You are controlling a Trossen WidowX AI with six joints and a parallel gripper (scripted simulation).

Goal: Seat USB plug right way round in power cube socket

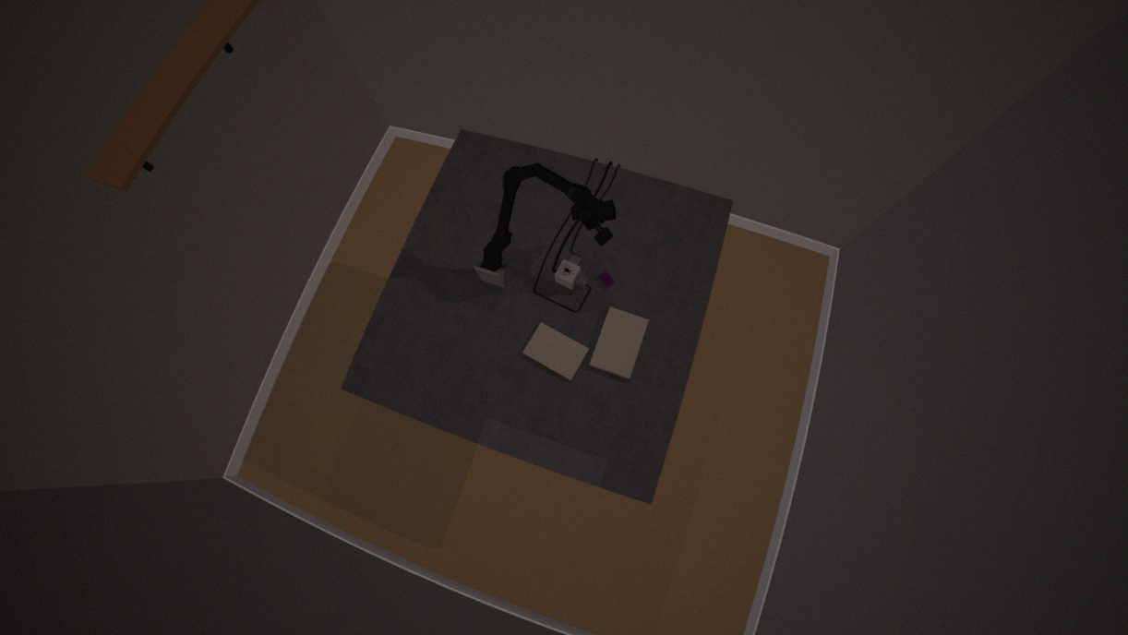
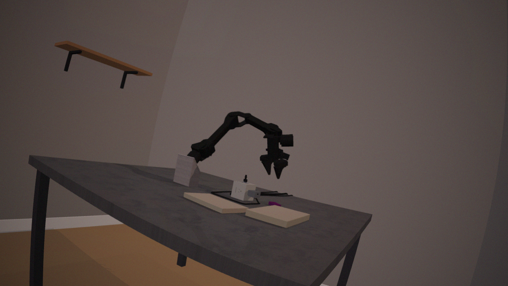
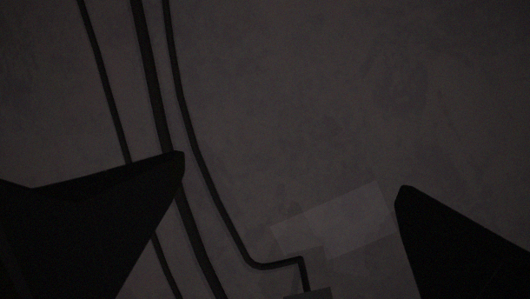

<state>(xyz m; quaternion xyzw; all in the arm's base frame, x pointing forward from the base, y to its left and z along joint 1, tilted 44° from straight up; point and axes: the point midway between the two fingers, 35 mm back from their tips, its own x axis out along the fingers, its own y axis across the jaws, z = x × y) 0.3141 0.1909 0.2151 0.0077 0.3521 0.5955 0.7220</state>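
Now: gripper tip 20 cm to the left of the usb plug, 4 cm past it and 3 cm above it. From my gripper tip the other things lie so: small purple block: 14 cm to the right, 11 cm below, 11 cm ahead.
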